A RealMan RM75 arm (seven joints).
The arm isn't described. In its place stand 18 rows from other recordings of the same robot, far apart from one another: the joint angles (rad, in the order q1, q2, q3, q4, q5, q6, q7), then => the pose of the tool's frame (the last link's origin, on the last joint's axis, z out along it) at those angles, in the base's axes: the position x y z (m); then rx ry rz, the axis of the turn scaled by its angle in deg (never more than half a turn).
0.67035, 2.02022, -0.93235, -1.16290, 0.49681, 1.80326, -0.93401 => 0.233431 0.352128 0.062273 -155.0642 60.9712 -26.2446
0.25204, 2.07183, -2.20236, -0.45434, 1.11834, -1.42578, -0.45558 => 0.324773 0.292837 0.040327 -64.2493 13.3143 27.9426
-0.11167, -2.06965, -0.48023, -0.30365, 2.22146, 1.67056, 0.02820 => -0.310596 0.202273 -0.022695 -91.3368 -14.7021 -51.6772
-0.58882, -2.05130, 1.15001, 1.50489, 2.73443, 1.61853, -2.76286 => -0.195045 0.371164 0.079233 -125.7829 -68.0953 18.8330
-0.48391, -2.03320, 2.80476, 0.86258, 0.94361, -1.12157, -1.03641 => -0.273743 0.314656 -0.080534 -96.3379 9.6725 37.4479
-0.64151, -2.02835, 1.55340, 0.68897, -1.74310, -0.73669, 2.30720 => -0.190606 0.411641 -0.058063 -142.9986 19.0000 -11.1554
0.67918, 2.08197, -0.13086, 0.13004, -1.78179, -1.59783, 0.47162 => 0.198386 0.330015 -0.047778 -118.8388 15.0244 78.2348
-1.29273, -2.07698, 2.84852, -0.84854, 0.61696, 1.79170, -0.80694 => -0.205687 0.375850 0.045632 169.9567 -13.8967 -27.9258
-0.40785, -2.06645, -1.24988, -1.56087, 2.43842, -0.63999, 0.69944 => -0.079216 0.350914 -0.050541 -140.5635 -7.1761 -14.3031
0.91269, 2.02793, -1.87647, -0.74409, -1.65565, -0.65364, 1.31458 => 0.093505 0.412009 -0.112528 -154.3837 -33.2448 0.8878
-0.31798, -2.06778, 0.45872, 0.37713, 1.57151, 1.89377, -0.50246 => -0.291823 0.253115 0.040063 -118.2404 5.6709 -63.0868
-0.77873, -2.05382, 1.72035, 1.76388, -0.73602, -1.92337, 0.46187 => -0.052497 0.278025 -0.012515 -168.4593 -12.0659 43.2256
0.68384, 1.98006, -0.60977, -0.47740, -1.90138, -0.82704, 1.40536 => 0.305830 0.437077 0.054275 -118.2145 45.4991 22.7979
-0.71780, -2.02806, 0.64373, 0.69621, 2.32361, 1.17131, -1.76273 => -0.267022 0.416439 0.032040 -139.6169 -49.5371 -13.3173
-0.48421, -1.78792, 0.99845, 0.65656, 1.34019, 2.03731, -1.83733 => -0.221288 0.299330 0.120854 150.0316 41.5383 67.5032
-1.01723, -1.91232, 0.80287, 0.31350, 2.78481, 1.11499, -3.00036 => -0.256890 0.432996 0.004284 -103.4239 -111.2269 11.5535
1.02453, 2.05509, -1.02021, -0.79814, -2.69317, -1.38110, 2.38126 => 0.147066 0.436286 -0.007049 -149.6582 51.4728 -22.2838
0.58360, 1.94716, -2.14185, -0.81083, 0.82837, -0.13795, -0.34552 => 0.212414 0.416718 -0.061020 -120.5710 26.3068 15.8617
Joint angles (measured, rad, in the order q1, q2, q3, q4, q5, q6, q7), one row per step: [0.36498 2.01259 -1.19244 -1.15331 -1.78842 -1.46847 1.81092]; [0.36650 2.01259 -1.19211 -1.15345 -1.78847 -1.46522 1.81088]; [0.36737 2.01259 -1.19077 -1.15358 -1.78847 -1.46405 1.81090]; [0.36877 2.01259 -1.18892 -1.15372 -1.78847 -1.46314 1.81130]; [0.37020 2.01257 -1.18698 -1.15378 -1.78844 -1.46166 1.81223]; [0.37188 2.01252 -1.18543 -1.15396 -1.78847 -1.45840 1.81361]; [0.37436 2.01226 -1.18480 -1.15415 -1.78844 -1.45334 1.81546]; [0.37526 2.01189 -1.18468 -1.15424 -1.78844 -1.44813 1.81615]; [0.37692 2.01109 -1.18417 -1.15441 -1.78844 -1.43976 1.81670]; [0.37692 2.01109 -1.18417 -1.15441 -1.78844 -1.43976 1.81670]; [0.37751 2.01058 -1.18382 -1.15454 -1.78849 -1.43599 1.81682]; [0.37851 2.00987 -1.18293 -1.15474 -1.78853 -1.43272 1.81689]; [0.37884 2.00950 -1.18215 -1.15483 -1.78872 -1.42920 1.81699]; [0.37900 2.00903 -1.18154 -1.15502 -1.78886 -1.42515 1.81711]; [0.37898 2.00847 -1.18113 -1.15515 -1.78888 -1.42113 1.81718]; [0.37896 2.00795 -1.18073 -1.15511 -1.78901 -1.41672 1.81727]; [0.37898 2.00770 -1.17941 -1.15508 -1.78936 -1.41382 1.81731]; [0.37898 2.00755 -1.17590 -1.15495 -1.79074 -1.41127 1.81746]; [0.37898 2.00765 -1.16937 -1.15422 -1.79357 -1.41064 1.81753]
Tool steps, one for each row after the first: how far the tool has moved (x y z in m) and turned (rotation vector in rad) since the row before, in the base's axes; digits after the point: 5 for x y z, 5 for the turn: [-0.00040 0.00080 0.00019 0.00339 -0.00038 0.00045]; [-0.00018 0.00047 0.00034 0.00228 0.00027 0.00000]; [-0.00033 0.00059 0.00044 0.00237 0.00058 0.00006]; [-0.00030 0.00068 0.00047 0.00279 0.00073 -0.00069]; [-0.00037 0.00095 0.00047 0.00406 0.00042 -0.00119]; [-0.00062 0.00129 0.00042 0.00492 -0.00008 -0.00101]; [-0.00008 0.00094 0.00034 0.00496 -0.00070 -0.00145]; [-0.00015 0.00160 0.00069 0.00848 -0.00137 -0.00171]; [0.00000 0.00000 0.00000 0.00000 0.00000 0.00000]; [0.00002 0.00071 0.00039 0.00403 -0.00081 -0.00083]; [-0.00007 0.00079 0.00056 0.00415 -0.00078 -0.00037]; [0.00013 0.00064 0.00042 0.00408 -0.00064 -0.00122]; [0.00018 0.00068 0.00046 0.00452 -0.00081 -0.00142]; [0.00024 0.00062 0.00044 0.00436 -0.00084 -0.00149]; [0.00029 0.00066 0.00042 0.00459 -0.00091 -0.00179]; [0.00028 0.00052 0.00046 0.00384 -0.00043 -0.00161]; [0.00058 0.00063 0.00083 0.00506 -0.00051 -0.00278]; [0.00101 0.00055 0.00118 0.00519 -0.00036 -0.00407]
